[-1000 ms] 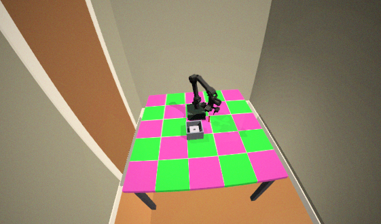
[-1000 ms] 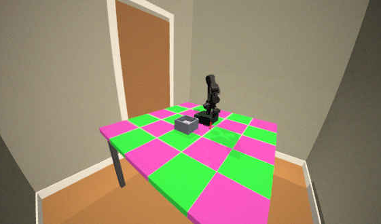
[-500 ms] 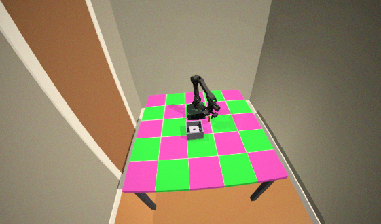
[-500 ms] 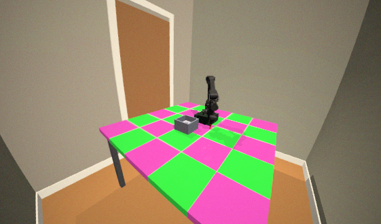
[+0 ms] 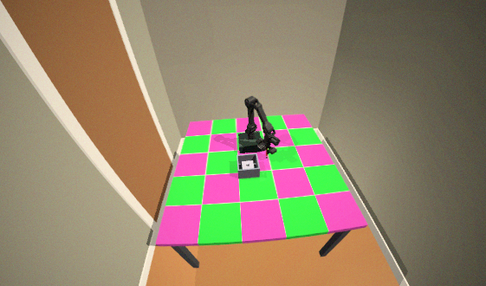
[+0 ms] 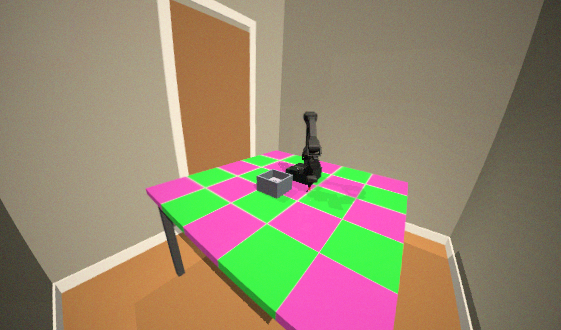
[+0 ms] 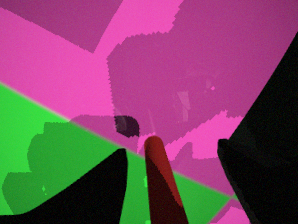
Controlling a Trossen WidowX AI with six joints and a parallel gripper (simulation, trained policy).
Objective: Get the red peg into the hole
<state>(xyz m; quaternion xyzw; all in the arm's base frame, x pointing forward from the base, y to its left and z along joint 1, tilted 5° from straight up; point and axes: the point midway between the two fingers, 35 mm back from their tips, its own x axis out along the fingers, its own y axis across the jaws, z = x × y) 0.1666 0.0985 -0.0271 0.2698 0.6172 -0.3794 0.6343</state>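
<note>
Right now my gripper tip is 16 cm to the left of the light grey plate, 15 cm short of it and 2 cm below it. Round my gripper tip: grey box 16 cm to the right, 15 cm ahead; then red peg 1 cm to the left, 1 cm above.
</note>
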